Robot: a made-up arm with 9 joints. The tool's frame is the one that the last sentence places.
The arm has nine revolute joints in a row. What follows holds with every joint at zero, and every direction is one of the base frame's.
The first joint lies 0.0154 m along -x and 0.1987 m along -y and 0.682 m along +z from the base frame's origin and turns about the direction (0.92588, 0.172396, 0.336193).
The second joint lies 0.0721 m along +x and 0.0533 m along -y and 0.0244 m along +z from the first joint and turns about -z.
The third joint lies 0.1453 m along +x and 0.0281 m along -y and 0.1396 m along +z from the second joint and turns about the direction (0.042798, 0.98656, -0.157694).
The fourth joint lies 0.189 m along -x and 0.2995 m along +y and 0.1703 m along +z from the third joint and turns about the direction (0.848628, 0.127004, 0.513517).
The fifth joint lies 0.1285 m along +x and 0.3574 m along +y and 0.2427 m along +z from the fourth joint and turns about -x.
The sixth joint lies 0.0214 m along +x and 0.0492 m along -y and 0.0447 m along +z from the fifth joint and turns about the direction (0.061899, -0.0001, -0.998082).
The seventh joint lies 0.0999 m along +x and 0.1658 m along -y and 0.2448 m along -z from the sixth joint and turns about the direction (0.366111, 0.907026, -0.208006).
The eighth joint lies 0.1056 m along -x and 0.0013 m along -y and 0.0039 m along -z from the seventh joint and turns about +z.
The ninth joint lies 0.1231 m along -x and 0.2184 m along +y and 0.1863 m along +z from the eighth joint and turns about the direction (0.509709, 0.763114, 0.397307).
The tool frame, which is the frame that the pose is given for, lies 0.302 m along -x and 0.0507 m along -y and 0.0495 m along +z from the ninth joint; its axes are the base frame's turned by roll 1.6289, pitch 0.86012 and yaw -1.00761 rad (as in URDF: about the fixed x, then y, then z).
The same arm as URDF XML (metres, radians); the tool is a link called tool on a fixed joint. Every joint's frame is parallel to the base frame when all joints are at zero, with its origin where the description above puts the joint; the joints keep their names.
<robot name="arm">
<joint name="joint 1" type="continuous"><parent link="base_link"/><child link="link1"/><origin xyz="-0.0154 -0.1987 0.682" rpy="0 0 0"/><axis xyz="0.92588 0.172396 0.336193"/></joint>
<joint name="joint 2" type="continuous"><parent link="link1"/><child link="link2"/><origin xyz="0.0721 -0.0533 0.0244" rpy="0 0 0"/><axis xyz="0 0 -1"/></joint>
<joint name="joint 3" type="continuous"><parent link="link2"/><child link="link3"/><origin xyz="0.1453 -0.0281 0.1396" rpy="0 0 0"/><axis xyz="0.042798 0.98656 -0.157694"/></joint>
<joint name="joint 4" type="continuous"><parent link="link3"/><child link="link4"/><origin xyz="-0.189 0.2995 0.1703" rpy="0 0 0"/><axis xyz="0.848628 0.127004 0.513517"/></joint>
<joint name="joint 5" type="continuous"><parent link="link4"/><child link="link5"/><origin xyz="0.1285 0.3574 0.2427" rpy="0 0 0"/><axis xyz="-1 0 0"/></joint>
<joint name="joint 6" type="continuous"><parent link="link5"/><child link="link6"/><origin xyz="0.0214 -0.0492 0.0447" rpy="0 0 0"/><axis xyz="0.061899 -0.0001 -0.998082"/></joint>
<joint name="joint 7" type="continuous"><parent link="link6"/><child link="link7"/><origin xyz="0.0999 -0.1658 -0.2448" rpy="0 0 0"/><axis xyz="0.366111 0.907026 -0.208006"/></joint>
<joint name="joint 8" type="continuous"><parent link="link7"/><child link="link8"/><origin xyz="-0.1056 -0.0013 -0.0039" rpy="0 0 0"/><axis xyz="0 0 1"/></joint>
<joint name="joint 9" type="continuous"><parent link="link8"/><child link="link9"/><origin xyz="-0.1231 0.2184 0.1863" rpy="0 0 0"/><axis xyz="0.509709 0.763114 0.397307"/></joint>
<joint name="tool_joint" type="fixed"><parent link="link9"/><child link="tool"/><origin xyz="-0.302 -0.0507 0.0495" rpy="1.6289 0.8601 -1.0076"/></joint>
<link name="base_link"/>
<link name="link1"/>
<link name="link2"/>
<link name="link3"/>
<link name="link4"/>
<link name="link5"/>
<link name="link6"/>
<link name="link7"/>
<link name="link8"/>
<link name="link9"/>
<link name="tool"/>
</robot>

